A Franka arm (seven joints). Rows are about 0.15 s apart.
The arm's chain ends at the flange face. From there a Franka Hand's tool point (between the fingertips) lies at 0.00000 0.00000 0.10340 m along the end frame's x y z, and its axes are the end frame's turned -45 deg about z.
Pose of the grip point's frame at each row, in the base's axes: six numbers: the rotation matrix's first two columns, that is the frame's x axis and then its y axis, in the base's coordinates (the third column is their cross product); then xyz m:
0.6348 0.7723 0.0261 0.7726 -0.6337 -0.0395 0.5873 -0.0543 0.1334
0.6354 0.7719 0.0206 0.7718 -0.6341 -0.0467 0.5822 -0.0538 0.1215
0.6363 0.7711 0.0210 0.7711 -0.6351 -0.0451 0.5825 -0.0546 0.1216
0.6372 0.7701 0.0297 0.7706 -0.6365 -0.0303 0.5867 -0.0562 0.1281
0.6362 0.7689 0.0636 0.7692 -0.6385 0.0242 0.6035 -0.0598 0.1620
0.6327 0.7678 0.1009 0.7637 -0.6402 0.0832 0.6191 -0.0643 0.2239
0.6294 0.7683 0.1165 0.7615 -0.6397 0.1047 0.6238 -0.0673 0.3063
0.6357 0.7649 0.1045 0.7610 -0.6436 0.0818 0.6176 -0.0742 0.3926
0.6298 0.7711 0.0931 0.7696 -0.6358 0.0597 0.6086 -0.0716 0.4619
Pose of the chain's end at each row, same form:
0.9952 0.0980 -0.0095 0.0974 -0.9942 -0.0464 0.5887 -0.0590 0.2367
0.9950 0.0974 -0.0185 0.0964 -0.9942 -0.0476 0.5846 -0.0585 0.2248
0.9952 0.0962 -0.0170 0.0953 -0.9943 -0.0467 0.5847 -0.0592 0.2249
0.9955 0.0945 -0.0004 0.0943 -0.9946 -0.0424 0.5872 -0.0606 0.2314
0.9938 0.0922 0.0621 0.0940 -0.9952 -0.0279 0.5974 -0.0633 0.2652
0.9874 0.0902 0.1302 0.0926 -0.9956 -0.0125 0.6058 -0.0668 0.3264
0.9835 0.0909 0.1564 0.0934 -0.9956 -0.0083 0.6078 -0.0697 0.4084
0.9876 0.0858 0.1317 0.0886 -0.9960 -0.0161 0.6042 -0.0770 0.4951
0.9895 0.0957 0.1080 0.0989 -0.9948 -0.0236 0.5977 -0.0751 0.5647

